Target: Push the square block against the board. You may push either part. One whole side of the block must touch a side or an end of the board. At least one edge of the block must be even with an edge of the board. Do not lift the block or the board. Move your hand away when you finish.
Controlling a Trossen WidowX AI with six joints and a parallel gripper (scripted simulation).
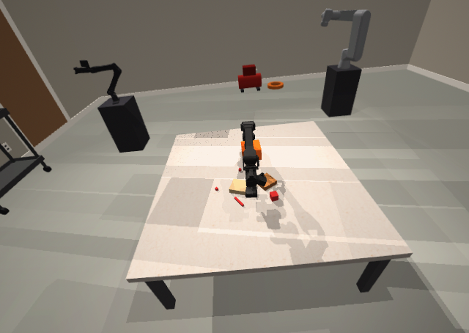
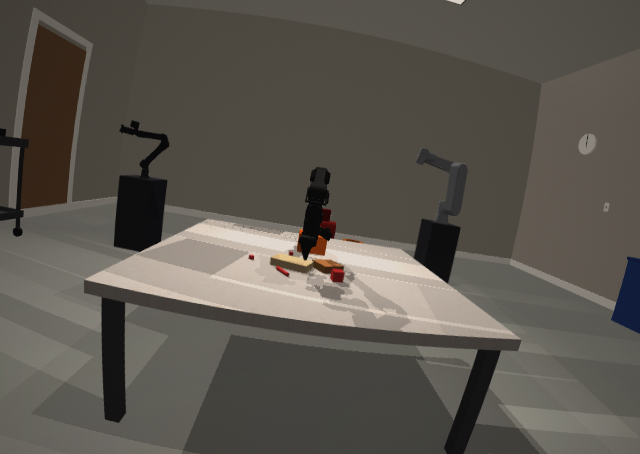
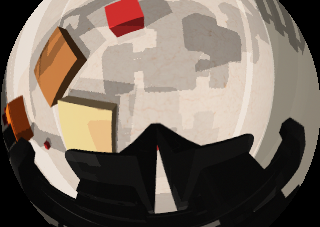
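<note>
Now: the thin red stick 10 mm behind my gripper tip, 80 mm to the right of it and 60 mm below it. From my gripper tip the other things lie so: brown square block 150 mm behind, 100 mm to the left, 50 mm below; then tan board 120 mm behind, 50 mm to the right, 50 mm below.
</note>
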